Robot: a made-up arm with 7 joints.
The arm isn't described. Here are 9 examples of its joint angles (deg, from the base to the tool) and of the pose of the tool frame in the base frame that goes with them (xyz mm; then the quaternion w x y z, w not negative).
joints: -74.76 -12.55 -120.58 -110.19 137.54 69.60 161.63
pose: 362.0 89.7 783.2 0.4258 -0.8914 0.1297 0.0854
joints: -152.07 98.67 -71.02 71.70 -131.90 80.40 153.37
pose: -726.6 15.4 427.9 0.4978 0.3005 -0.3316 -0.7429
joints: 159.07 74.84 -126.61 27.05 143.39 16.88 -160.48
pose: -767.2 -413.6 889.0 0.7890 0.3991 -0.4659 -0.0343
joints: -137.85 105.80 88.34 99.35 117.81 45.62 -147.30
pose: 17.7 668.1 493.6 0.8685 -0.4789 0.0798 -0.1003
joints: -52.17 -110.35 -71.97 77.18 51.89 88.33 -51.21
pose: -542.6 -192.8 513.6 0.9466 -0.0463 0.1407 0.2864
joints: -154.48 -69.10 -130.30 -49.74 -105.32 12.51 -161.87
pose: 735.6 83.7 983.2 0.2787 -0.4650 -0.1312 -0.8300
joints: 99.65 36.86 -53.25 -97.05 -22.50 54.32 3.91
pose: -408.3 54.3 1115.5 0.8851 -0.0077 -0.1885 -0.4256
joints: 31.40 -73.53 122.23 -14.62 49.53 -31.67 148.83
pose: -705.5 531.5 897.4 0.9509 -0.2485 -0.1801 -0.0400
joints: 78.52 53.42 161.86 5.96 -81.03 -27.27 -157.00
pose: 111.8 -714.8 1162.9 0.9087 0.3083 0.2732 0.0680
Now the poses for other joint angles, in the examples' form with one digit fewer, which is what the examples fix.
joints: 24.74 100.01 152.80 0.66 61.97 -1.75 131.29
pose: 848 -433 375 0.633 0.262 0.725 -0.069
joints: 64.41 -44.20 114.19 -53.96 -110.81 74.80 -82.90
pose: 76 374 1151 0.863 0.333 0.296 -0.239
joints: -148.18 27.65 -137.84 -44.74 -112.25 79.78 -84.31
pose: -208 528 1085 0.637 -0.125 0.686 0.331
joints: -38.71 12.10 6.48 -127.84 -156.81 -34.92 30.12
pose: -364 -244 792 0.029 -0.448 -0.489 0.748
